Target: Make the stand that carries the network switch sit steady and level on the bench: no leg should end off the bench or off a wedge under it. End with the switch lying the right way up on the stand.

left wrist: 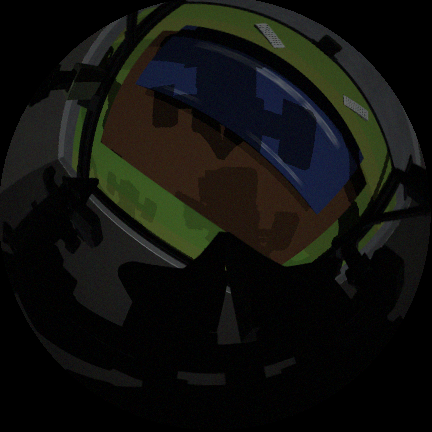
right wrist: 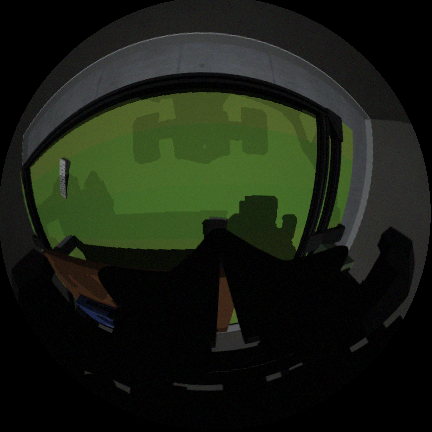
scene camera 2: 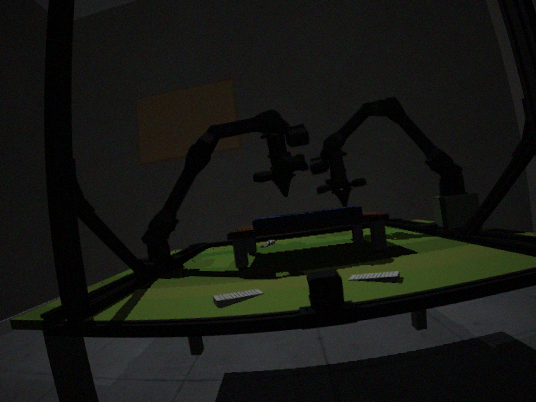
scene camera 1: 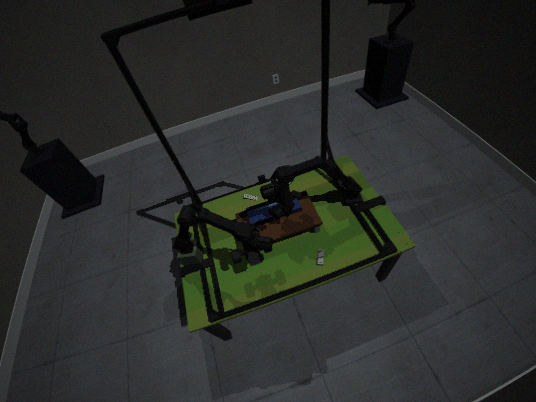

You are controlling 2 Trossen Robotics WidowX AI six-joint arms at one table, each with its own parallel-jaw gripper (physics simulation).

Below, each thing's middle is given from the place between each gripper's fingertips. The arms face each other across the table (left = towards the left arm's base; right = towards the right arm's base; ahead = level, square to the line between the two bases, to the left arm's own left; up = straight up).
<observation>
Now: the brown stand (scene camera 2: 243, 238) 190 mm to the left of my right hand, 180 mm behind it and 60 mm below it. Round my right hand: blue network switch (scene camera 2: 350, 211) 230 mm behind, 190 mm to the left.
Right now my left hand is 120 mm past the blue network switch, 70 mm above it and 40 mm to the left of it. Round my left hand: brown stand 130 mm below, 70 mm behind, 40 mm to the right.
</observation>
